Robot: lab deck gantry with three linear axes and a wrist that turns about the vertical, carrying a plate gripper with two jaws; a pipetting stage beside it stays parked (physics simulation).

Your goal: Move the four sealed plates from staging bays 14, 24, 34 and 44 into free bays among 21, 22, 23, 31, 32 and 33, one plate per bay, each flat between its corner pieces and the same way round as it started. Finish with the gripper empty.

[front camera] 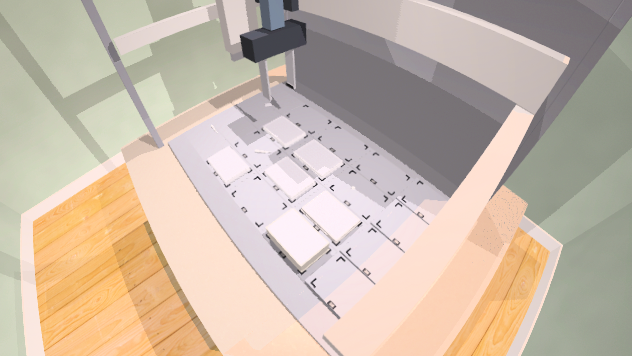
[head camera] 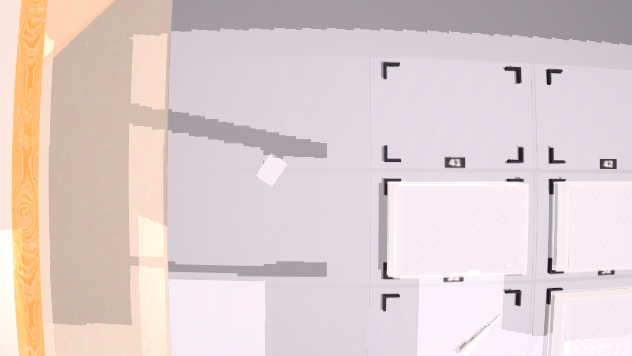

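Pixels of known places: gripper, fingertip midpoint: [front camera: 279, 91]; robot's base at its link origin: [front camera: 207, 161].
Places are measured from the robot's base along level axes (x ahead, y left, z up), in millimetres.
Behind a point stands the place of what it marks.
Observation:
My gripper [front camera: 280, 93] @(y 257, x 64, z 160 mm) is raised above the deck's far left end, its two jaws apart with no plate between them. It does not show in the head view. Sealed white plates lie flat in bay 31 [front camera: 284, 131] @(y 253, x 74, z 14 mm) [head camera: 457, 230] @(y 258, x 59, z 14 mm), bay 32 [front camera: 318, 158] @(y 253, x 235, z 14 mm) [head camera: 600, 227] @(y 257, x 202, z 14 mm), bay 22 [front camera: 289, 177] @(y 147, x 234, z 14 mm) [head camera: 595, 327] @(y 161, x 202, z 14 mm) and bay 23 [front camera: 331, 216] @(y 147, x 398, z 14 mm). The bay 31 plate sits between its corner pieces; some corners of the others are hidden. Bays 14, 24, 34 and 44 at the deck's right show no plate in the front view.
Another plate [front camera: 229, 165] @(y 43, x 78, z 14 mm) lies in bay 11. A tall block [front camera: 298, 239] @(y 39, x 403, z 42 mm) stands in bay 13, beside bay 23. A thin white stick [front camera: 262, 151] @(y 153, x 92, z 5 mm) [head camera: 477, 335] @(y 154, x 88, z 3 mm) lies in bay 21, another [front camera: 214, 128] @(y 89, x -126, z 5 mm) farther left. A white scrap [head camera: 271, 170] @(y 310, x -106, z 1 mm) lies left of the bays. A small round bit [front camera: 353, 188] @(y 256, x 372, z 3 mm) lies in bay 33.

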